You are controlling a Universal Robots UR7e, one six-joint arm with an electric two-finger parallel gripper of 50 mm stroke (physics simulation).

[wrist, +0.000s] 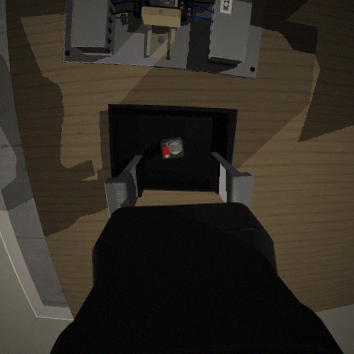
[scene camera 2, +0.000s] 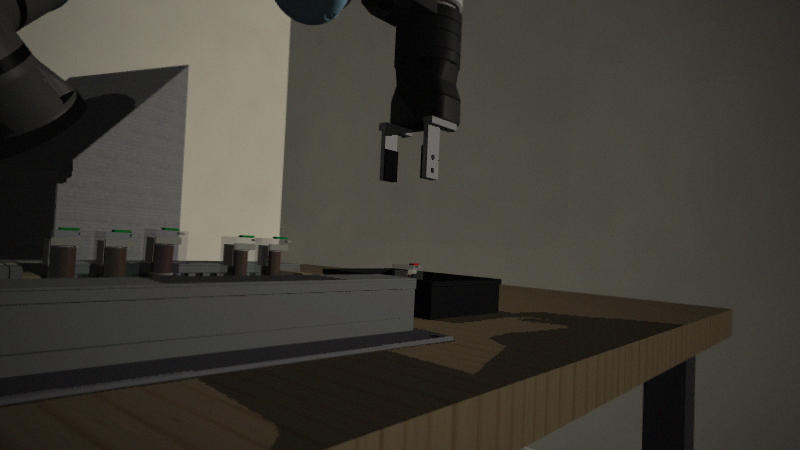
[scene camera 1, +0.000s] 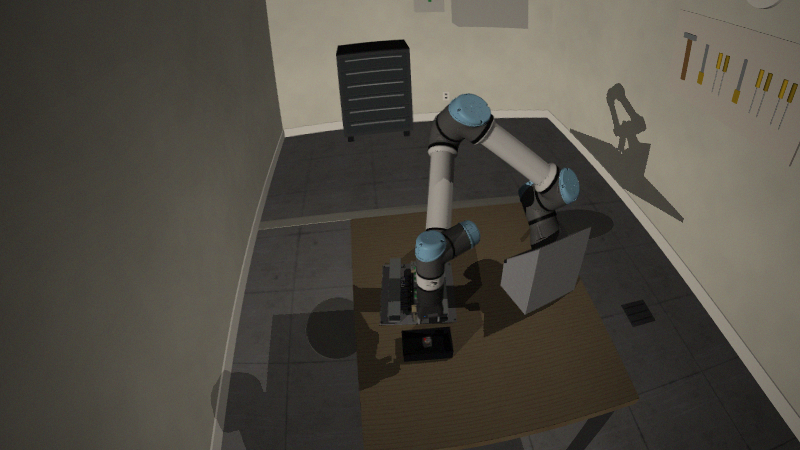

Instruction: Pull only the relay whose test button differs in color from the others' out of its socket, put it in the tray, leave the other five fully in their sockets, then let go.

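Places are measured from the arm's base along level axes (x left, y back, z up), in centimetres.
Pixels of known places: gripper, fingertip midpoint: (wrist: 176, 166) (scene camera 2: 407, 180) (scene camera 1: 428, 320); arm's base, origin of the base link: (scene camera 2: 32, 128) (scene camera 1: 550, 242).
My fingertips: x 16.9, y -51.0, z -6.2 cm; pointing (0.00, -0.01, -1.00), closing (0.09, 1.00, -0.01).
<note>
Ahead of a thing's pixels: the offset from my fingertips to its top centre.
The relay with the red test button @[dz -9.1, dx +0.2, dy -0.4 cm] (scene camera 1: 426, 341) (scene camera 2: 407, 269) (wrist: 172, 148) is inside the black tray @[dz -10.3, dx +0.4, dy -0.5 cm] (scene camera 1: 427, 358) (scene camera 2: 463, 298) (wrist: 172, 107); its top shows just above the rim in scene camera 2. It looks upright, near the middle of the tray. My gripper (scene camera 2: 409, 180) (wrist: 176, 166) is open and empty, well above the tray and apart from the relay. In scene camera 2 the other relays, with green buttons, stand in a row on the panel; two of them are a relay @[dz -6.6, dx -26.5, dy +2.7 cm] (scene camera 2: 163, 251) and a relay @[dz -6.9, dx -17.9, dy +0.8 cm] (scene camera 2: 274, 257). Their socket bases are hidden behind a grey duct.
The panel plate @[dz -13.5, dx -26.3, dy +2.7 cm] (scene camera 1: 416, 322) (wrist: 135, 65) lies on the wooden table (scene camera 1: 531, 369) (scene camera 2: 531, 386) (wrist: 300, 225), just beyond the tray. Its grey ducts (scene camera 2: 223, 321) (wrist: 229, 35) stand up along its sides. A grey angled board (scene camera 1: 545, 277) (scene camera 2: 131, 184) stands near the arm's base.
</note>
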